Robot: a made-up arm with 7 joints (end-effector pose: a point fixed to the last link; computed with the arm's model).
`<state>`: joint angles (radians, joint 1 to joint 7).
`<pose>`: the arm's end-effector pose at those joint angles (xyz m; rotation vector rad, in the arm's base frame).
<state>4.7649 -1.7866 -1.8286 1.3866 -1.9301 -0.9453 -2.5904</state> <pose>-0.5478 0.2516 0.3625 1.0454 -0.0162 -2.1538</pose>
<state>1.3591 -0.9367 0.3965 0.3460 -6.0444 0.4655 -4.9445</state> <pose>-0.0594 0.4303 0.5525 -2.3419 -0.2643 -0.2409</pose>
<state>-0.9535 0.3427 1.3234 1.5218 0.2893 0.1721 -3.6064</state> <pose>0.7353 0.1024 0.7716 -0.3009 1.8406 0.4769</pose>
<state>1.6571 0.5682 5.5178 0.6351 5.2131 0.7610 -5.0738</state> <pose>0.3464 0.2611 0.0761 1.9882 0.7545 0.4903</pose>
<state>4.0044 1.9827 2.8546 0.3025 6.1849 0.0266 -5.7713</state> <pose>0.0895 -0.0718 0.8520 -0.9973 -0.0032 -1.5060</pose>
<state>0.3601 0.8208 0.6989 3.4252 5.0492 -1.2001 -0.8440</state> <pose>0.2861 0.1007 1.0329 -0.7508 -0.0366 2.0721</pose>
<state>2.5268 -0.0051 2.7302 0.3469 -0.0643 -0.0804 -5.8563</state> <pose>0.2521 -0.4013 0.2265 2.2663 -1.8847 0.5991</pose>
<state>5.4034 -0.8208 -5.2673 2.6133 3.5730 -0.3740 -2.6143</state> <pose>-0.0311 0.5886 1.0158 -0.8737 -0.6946 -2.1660</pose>
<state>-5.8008 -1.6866 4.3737 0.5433 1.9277 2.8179 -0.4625</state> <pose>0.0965 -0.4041 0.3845 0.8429 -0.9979 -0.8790</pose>
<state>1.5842 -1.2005 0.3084 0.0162 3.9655 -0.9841 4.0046</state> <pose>-0.1437 0.1087 0.3420 -2.6496 -0.6568 0.4990</pose>
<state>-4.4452 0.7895 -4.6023 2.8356 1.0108 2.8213 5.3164</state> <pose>-0.2228 0.3230 0.9574 2.0891 -0.8328 0.9615</pose>
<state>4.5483 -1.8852 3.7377 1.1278 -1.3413 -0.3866 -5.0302</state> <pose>-0.4553 0.1506 -0.0807 -1.8524 -1.4829 1.4920</pose>
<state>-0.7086 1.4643 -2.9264 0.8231 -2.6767 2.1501 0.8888</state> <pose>0.0736 -0.1216 0.9931 -1.4683 0.8835 -2.2436</pose>
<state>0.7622 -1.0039 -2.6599 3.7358 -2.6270 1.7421 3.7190</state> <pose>-0.4407 -0.0351 1.0302 -1.2195 1.3030 1.2113</pose>
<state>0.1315 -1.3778 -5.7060 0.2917 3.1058 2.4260 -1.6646</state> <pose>0.0364 0.2593 0.7535 0.4272 -1.0115 -1.0001</pose>
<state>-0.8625 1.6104 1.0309 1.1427 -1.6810 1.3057 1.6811</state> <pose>0.4884 0.2079 -0.0537 2.8461 -0.7697 -0.2744</pose>
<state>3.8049 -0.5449 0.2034 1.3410 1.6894 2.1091 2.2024</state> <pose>-0.0247 -0.3878 0.9333 0.4622 1.6564 0.1364</pose>
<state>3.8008 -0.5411 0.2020 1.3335 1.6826 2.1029 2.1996</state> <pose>-0.0312 -0.3909 0.9286 0.4785 1.6487 0.1337</pose>
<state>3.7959 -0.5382 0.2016 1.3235 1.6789 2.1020 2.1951</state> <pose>-0.0369 -0.3934 0.9230 0.4890 1.6411 0.1349</pose>
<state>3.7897 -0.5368 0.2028 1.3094 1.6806 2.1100 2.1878</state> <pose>-0.0410 -0.3951 0.9163 0.4895 1.6335 0.1427</pose>
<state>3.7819 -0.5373 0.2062 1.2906 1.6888 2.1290 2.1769</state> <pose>-0.0431 -0.3956 0.9085 0.4772 1.6261 0.1581</pose>
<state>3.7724 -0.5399 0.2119 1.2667 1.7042 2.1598 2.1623</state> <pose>-0.0431 -0.3949 0.8996 0.4510 1.6182 0.1809</pose>
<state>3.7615 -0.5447 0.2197 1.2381 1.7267 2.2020 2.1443</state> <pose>-0.0410 -0.3926 0.8899 0.4106 1.6088 0.2099</pose>
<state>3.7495 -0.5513 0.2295 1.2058 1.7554 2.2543 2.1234</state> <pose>-0.0373 -0.3887 0.8799 0.3573 1.5974 0.2429</pose>
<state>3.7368 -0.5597 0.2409 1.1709 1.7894 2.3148 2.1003</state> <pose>-0.0324 -0.3832 0.8701 0.2925 1.5836 0.2773</pose>
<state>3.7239 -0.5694 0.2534 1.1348 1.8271 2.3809 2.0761</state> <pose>-0.0268 -0.3762 0.8607 0.2195 1.5672 0.3110</pose>
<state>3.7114 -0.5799 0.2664 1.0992 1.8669 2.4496 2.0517</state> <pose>-0.0210 -0.3681 0.8523 0.1415 1.5488 0.3415</pose>
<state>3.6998 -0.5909 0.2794 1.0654 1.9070 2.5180 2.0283</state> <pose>-0.0153 -0.3593 0.8448 0.0622 1.5295 0.3680</pose>
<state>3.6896 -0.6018 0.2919 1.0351 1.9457 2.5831 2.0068</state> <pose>-0.0101 -0.3502 0.8385 -0.0148 1.5106 0.3897</pose>
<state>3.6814 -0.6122 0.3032 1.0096 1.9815 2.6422 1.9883</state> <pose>-0.0052 -0.3413 0.8337 -0.0863 1.4938 0.4068</pose>
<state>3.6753 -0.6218 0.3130 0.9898 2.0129 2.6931 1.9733</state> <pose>-0.0006 -0.3332 0.8304 -0.1495 1.4804 0.4200</pose>
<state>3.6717 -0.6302 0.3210 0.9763 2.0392 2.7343 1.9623</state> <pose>0.0038 -0.3261 0.8287 -0.2030 1.4712 0.4301</pose>
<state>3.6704 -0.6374 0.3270 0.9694 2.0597 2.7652 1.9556</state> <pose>0.0082 -0.3203 0.8287 -0.2455 1.4673 0.4380</pose>
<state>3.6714 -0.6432 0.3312 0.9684 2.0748 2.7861 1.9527</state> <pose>0.0127 -0.3158 0.8302 -0.2776 1.4681 0.4444</pose>
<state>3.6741 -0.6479 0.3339 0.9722 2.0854 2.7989 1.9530</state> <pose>0.0172 -0.3123 0.8329 -0.3012 1.4728 0.4498</pose>
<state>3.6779 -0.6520 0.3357 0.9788 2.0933 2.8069 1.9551</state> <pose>0.0220 -0.3094 0.8363 -0.3198 1.4798 0.4546</pose>
